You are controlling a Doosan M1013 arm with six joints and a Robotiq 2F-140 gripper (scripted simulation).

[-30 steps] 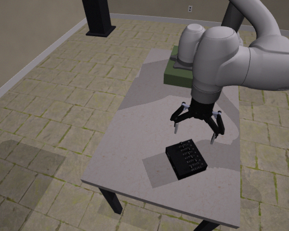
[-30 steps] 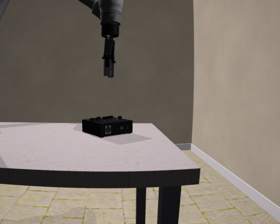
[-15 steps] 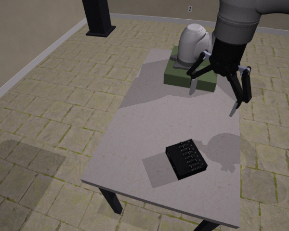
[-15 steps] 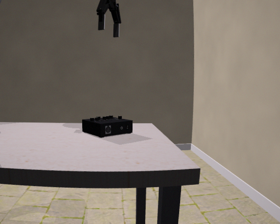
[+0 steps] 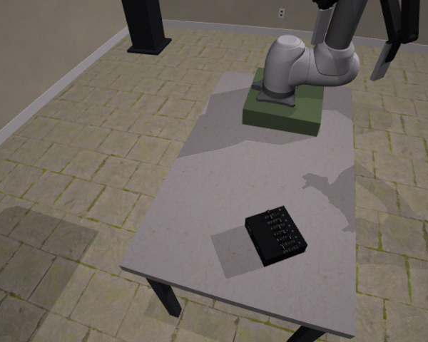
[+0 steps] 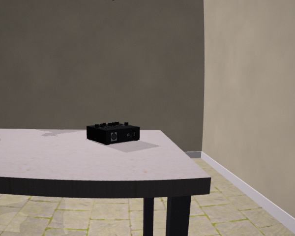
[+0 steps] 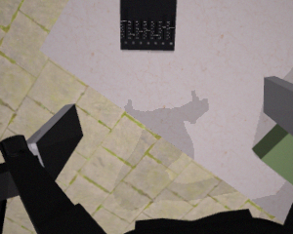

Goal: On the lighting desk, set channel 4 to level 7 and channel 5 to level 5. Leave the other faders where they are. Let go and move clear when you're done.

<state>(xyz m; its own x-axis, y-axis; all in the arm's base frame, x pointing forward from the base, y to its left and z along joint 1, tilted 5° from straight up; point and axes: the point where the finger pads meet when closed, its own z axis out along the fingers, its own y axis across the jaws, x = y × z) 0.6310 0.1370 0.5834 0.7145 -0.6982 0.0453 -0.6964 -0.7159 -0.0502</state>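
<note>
The channel 4 fader cap lies 560 mm below my hand, 50 mm ahead of it and 40 mm to the right of it. From my hand the other things lie so: channel 6 fader cap: 560 mm below, 70 mm to the right, 20 mm ahead; channel 3 fader cap: 560 mm below, 60 mm ahead, 20 mm to the right; channel 5 fader cap: 560 mm below, 40 mm to the right, 20 mm ahead.
</note>
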